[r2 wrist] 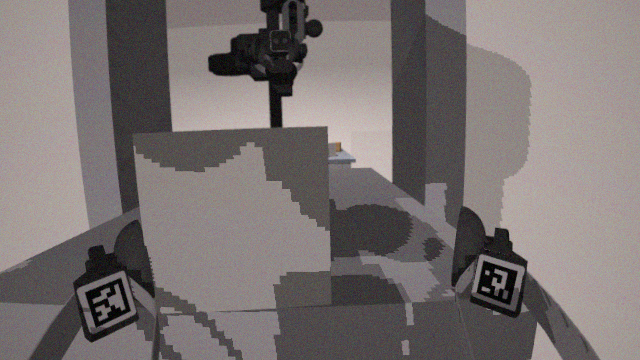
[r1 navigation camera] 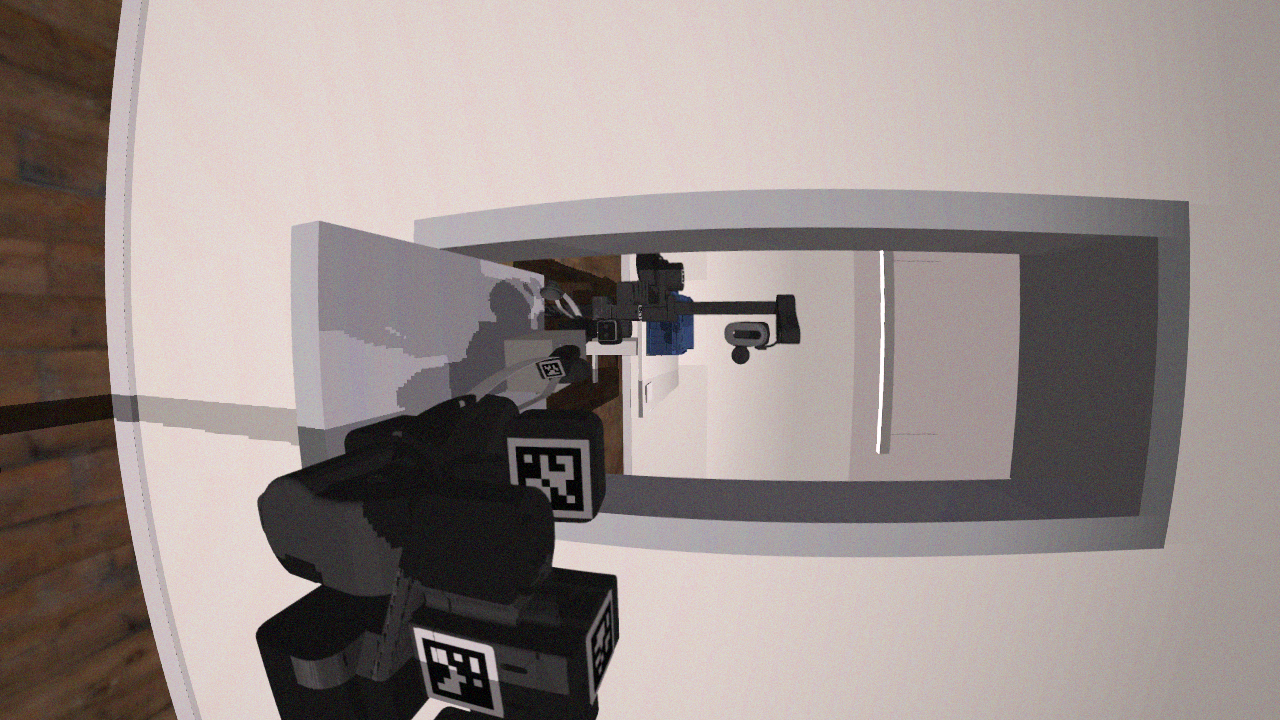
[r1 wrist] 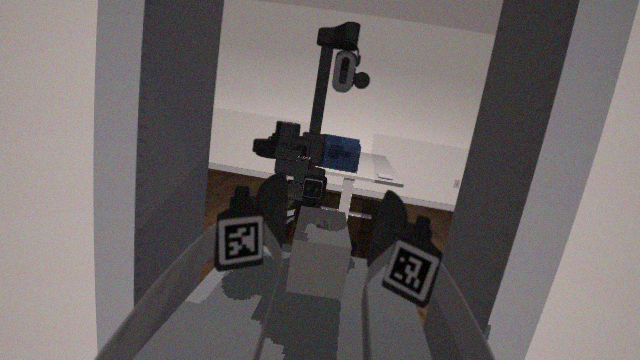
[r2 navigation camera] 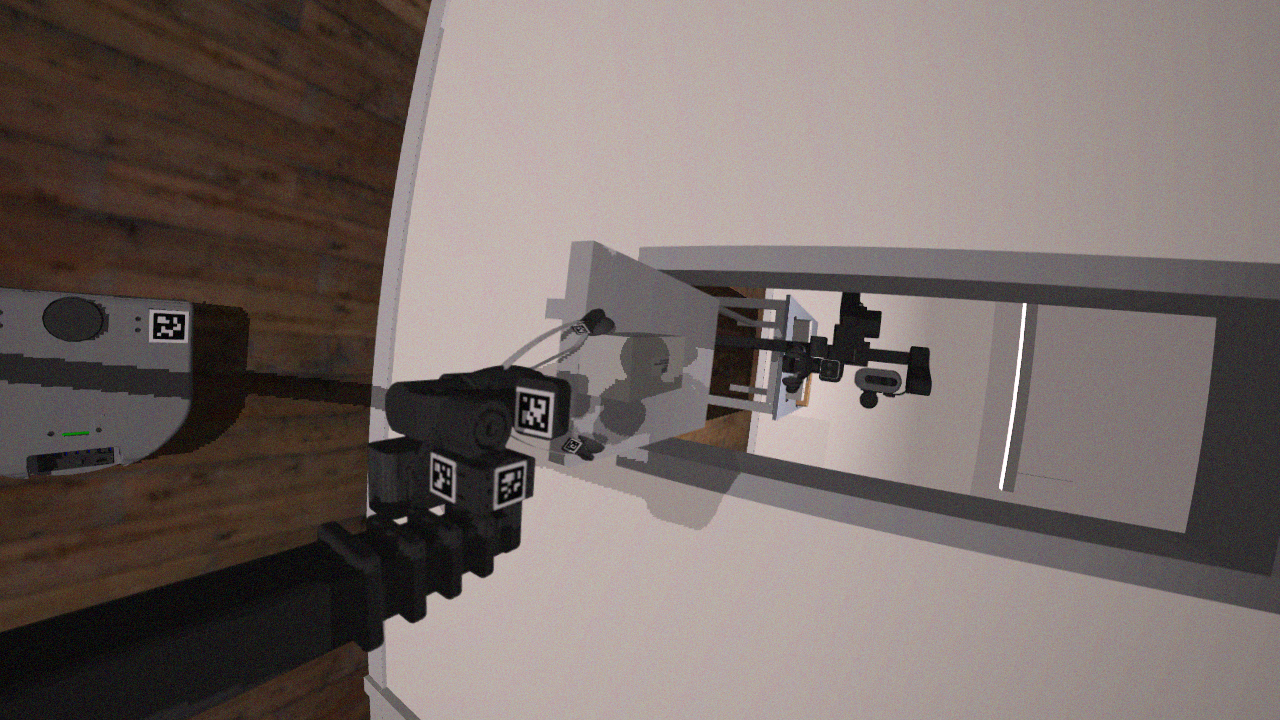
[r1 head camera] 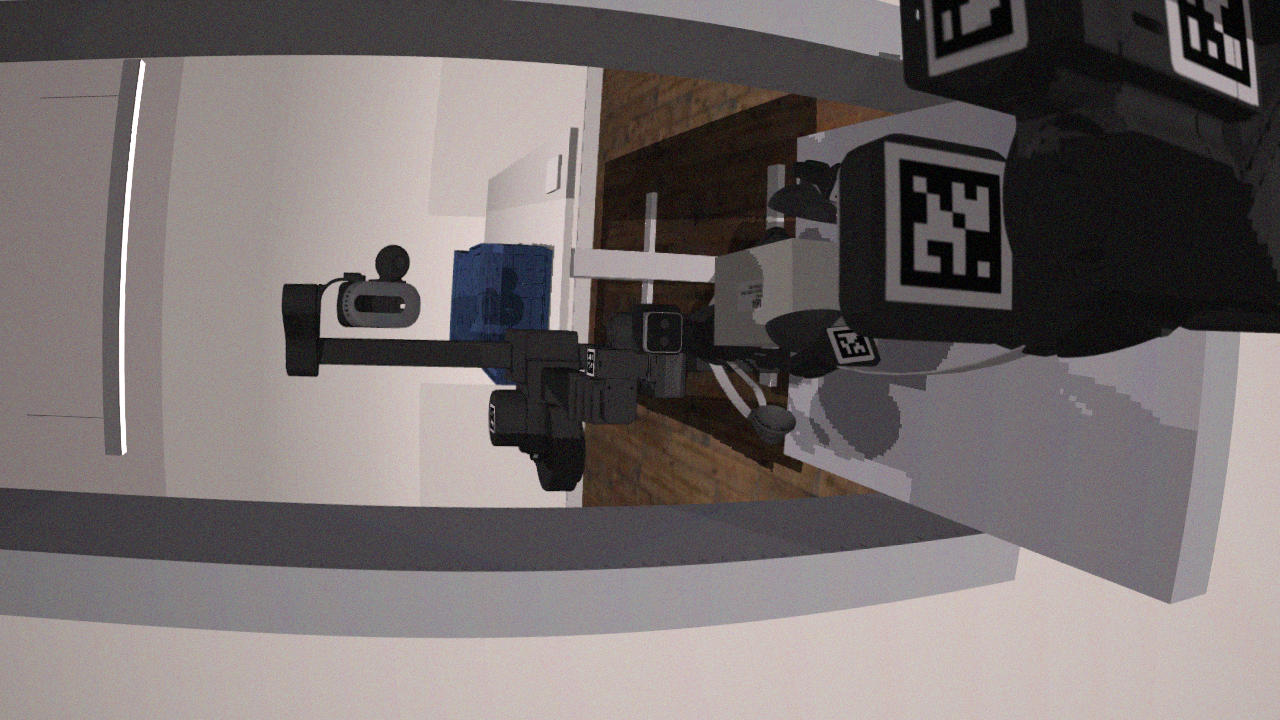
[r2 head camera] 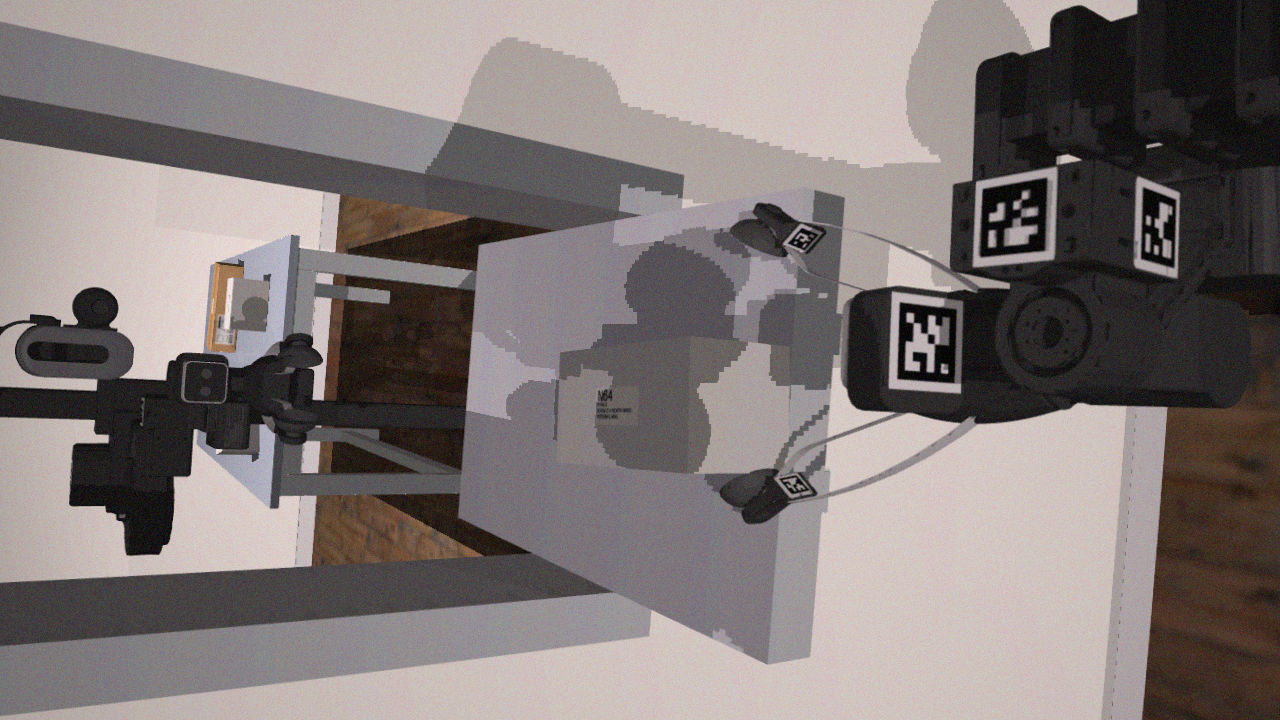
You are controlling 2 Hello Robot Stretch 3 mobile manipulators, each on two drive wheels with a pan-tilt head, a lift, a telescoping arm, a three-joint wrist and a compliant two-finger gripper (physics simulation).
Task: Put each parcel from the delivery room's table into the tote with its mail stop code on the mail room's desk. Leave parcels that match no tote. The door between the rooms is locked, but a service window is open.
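A grey parcel stands on the window shelf; its small label seems to read N64. My r1 gripper is open on the delivery side, its fingers wider than the parcel and short of it. My r2 gripper is open at the mail-room side, one finger close to the parcel's left side in the r2 wrist view, with a gap on the right. A blue tote stands on the mail-room desk.
The window frame surrounds the opening. Through it, the delivery table bears an orange tray and a pale parcel. The other robot's mast stands beyond the window in each robot's view.
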